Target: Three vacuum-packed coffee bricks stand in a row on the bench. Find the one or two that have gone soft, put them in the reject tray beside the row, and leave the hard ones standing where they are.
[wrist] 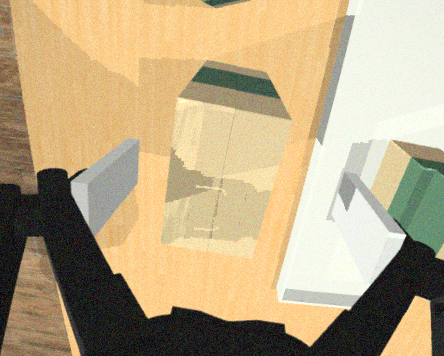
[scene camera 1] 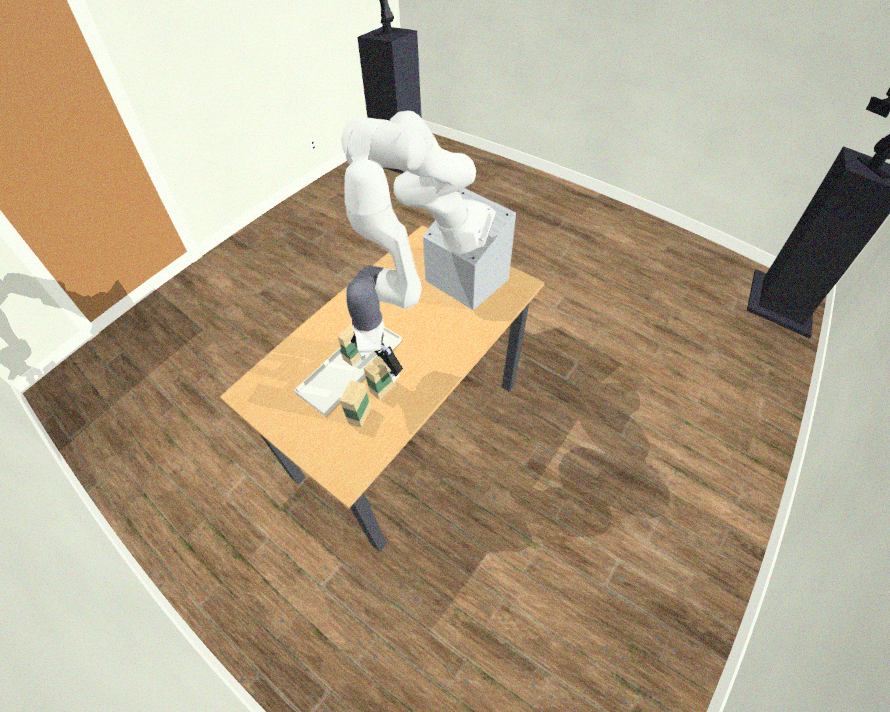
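One coffee brick, tan with a green band, (scene camera 1: pixel 377 377) (wrist: pixel 227 175) stands on the bench beside the reject tray (scene camera 1: pixel 324 387) (wrist: pixel 300 225). A second brick (scene camera 1: pixel 356 403) (wrist: pixel 220 2) stands farther along the row; its edge shows at the top of the wrist view. A third brick (scene camera 1: pixel 348 346) (wrist: pixel 422 205) is in the tray, partly hidden by the right finger in the wrist view. My gripper (scene camera 1: pixel 377 354) (wrist: pixel 238 177) is open and empty above the first brick, with that brick's top showing between the fingers. The right finger is over the tray. Softness cannot be told by sight.
The wooden bench (scene camera 1: pixel 445 371) (wrist: pixel 85 125) carries the grey robot base block (scene camera 1: pixel 475 274) at its far end. The white tray runs alongside the two bricks on the bench. Black stands (scene camera 1: pixel 389 74) (scene camera 1: pixel 801 237) stand on the floor away from the bench.
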